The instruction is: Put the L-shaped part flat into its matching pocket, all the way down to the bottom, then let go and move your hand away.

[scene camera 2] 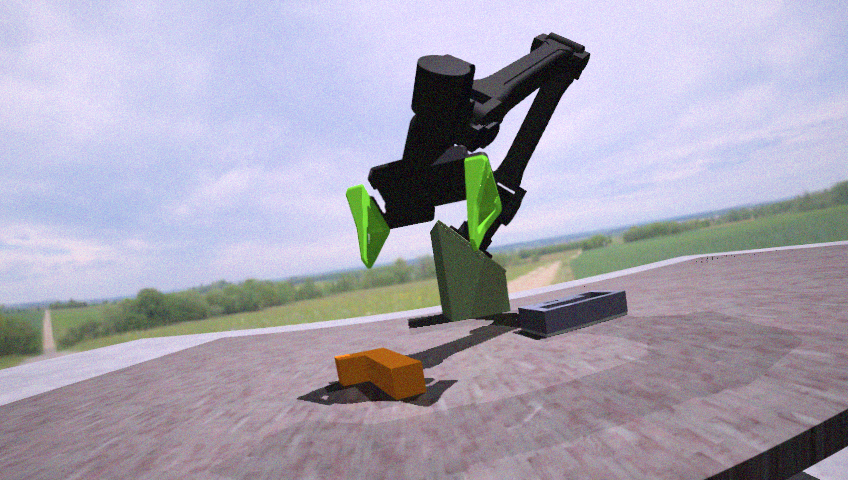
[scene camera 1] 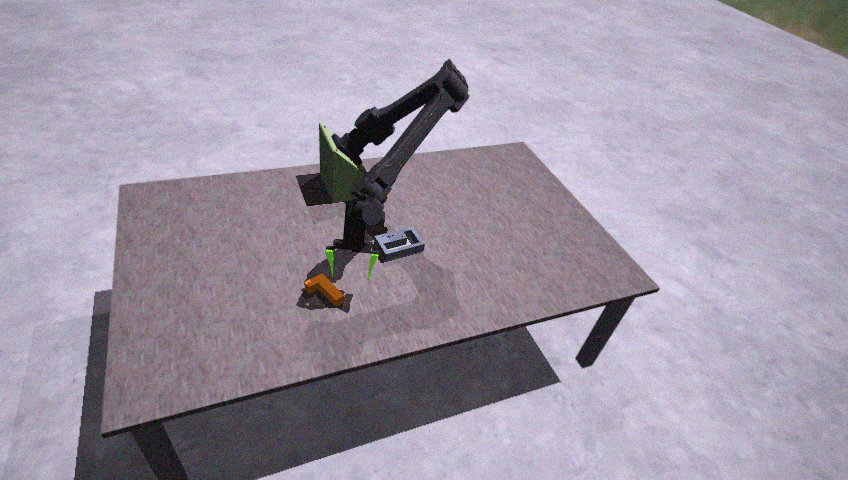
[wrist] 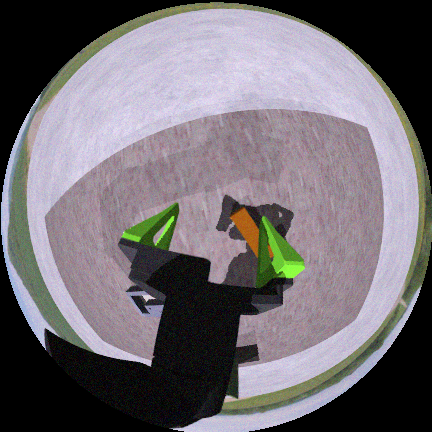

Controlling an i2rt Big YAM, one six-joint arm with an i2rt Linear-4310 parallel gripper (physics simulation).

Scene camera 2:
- gripper: 417,256
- orange L-shaped part: 400,376, on the table
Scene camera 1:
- gripper: 350,277
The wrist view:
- gripper: 219,212
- orange L-shaped part: 240,217
